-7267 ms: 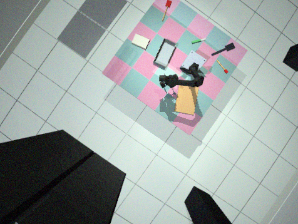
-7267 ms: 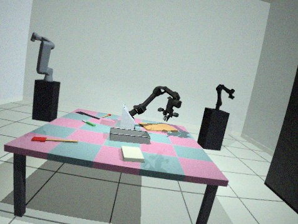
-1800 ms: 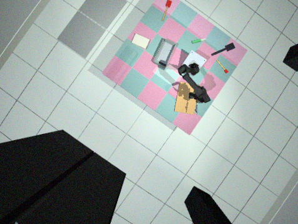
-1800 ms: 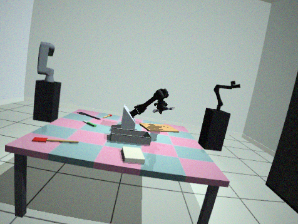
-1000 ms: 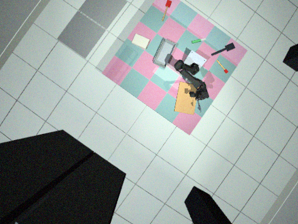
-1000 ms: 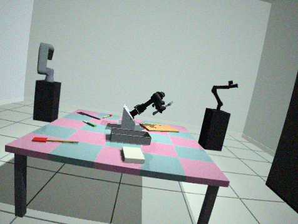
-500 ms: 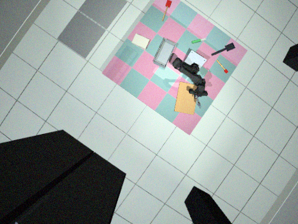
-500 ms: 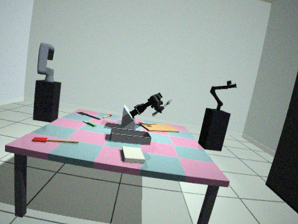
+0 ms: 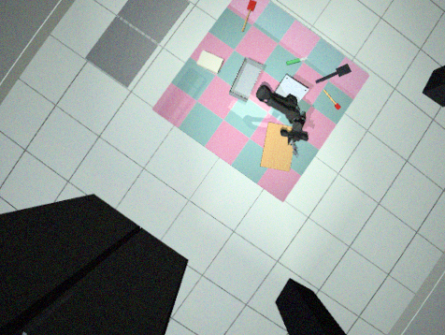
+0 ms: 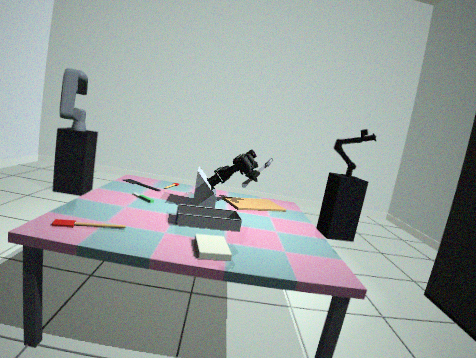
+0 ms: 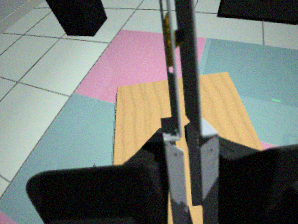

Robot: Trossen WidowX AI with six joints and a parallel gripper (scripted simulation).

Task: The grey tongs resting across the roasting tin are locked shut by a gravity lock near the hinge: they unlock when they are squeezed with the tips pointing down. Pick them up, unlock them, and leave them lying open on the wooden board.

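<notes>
The wooden board is 20 mm ahead of my gripper tip, 10 mm to the left of it and 150 mm below it. From my gripper tip the other things lie so: black spatula (80 mm behind, 770 mm to the right, 150 mm below); then grey roasting tin (520 mm ahead, 310 mm to the right, 130 mm below); then red-tipped tool (190 mm behind, 550 mm to the right, 150 mm below).
</notes>
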